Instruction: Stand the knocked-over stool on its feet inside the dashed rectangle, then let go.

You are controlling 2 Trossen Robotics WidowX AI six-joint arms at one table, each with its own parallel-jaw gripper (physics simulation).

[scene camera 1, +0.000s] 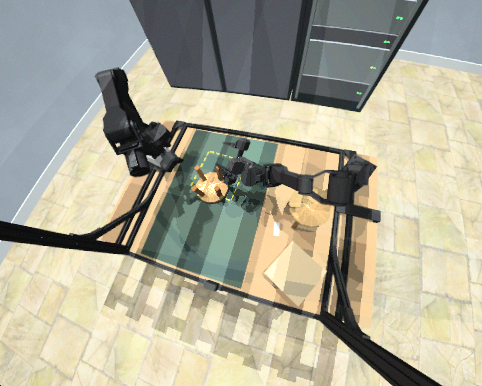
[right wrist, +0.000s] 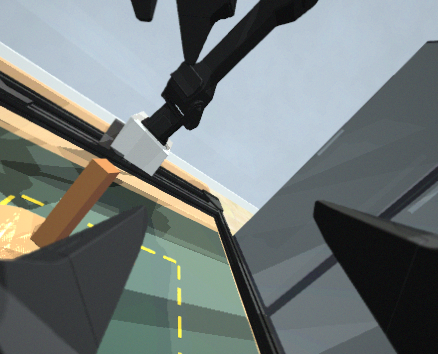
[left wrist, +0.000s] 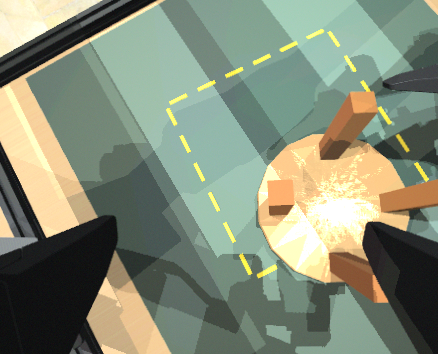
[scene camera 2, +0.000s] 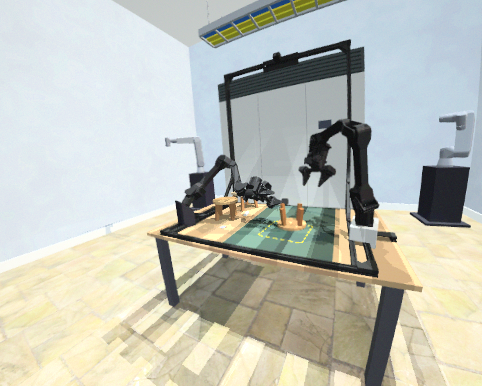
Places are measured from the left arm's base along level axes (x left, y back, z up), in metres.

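Pixels of known places: left gripper, fingertip midpoint: (scene camera 1: 176, 153) (right wrist: 172, 47) (left wrist: 241, 230) (scene camera 2: 310, 186); right gripper, fingertip midpoint: (scene camera 1: 219, 153) (right wrist: 231, 210) (left wrist: 388, 9) (scene camera 2: 278, 197); left arm's base, origin of the base link: (right wrist: 155, 131) (scene camera 2: 364, 222); right arm's base, origin of the base link: (scene camera 1: 358, 170) (scene camera 2: 185, 205).
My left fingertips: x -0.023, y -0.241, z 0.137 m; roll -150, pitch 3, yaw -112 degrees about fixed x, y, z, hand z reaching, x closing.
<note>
Ahead of a thing's pixels: the offset from my left fingertips to its top centre.
The light wooden stool {dx -0.006, dy -0.107, dz -0.112 m} (scene camera 1: 212, 189) (scene camera 2: 292, 224) (left wrist: 345, 192) lies upside down, its seat on the green mat and its legs pointing up. The seat overlaps one side of the yellow dashed rectangle (scene camera 1: 211, 152) (left wrist: 199, 171) (right wrist: 180, 326) and extends partly outside it. My left gripper (scene camera 1: 158, 167) (scene camera 2: 312, 178) (left wrist: 241, 230) is open and empty, raised above the mat and off to one side of the stool; one finger overlaps the seat in the left wrist view. My right gripper (scene camera 1: 227, 161) (right wrist: 231, 210) is open and empty, low beside the stool's legs. One stool leg {dx +0.015, dy -0.048, dz -0.112 m} (right wrist: 77, 202) shows behind its finger.
Another wooden stool {dx +0.058, dy -0.535, dz -0.103 m} (scene camera 1: 310, 209) (scene camera 2: 225, 201) stands on the bare wood by the right arm. A pale square block {dx -0.186, dy -0.570, dz -0.104 m} (scene camera 1: 295, 272) and a small white piece {dx -0.055, dy -0.456, dz -0.216 m} (scene camera 1: 276, 229) lie near it. A black frame (scene camera 1: 265, 137) borders the table. The two arms are close together over the mat.
</note>
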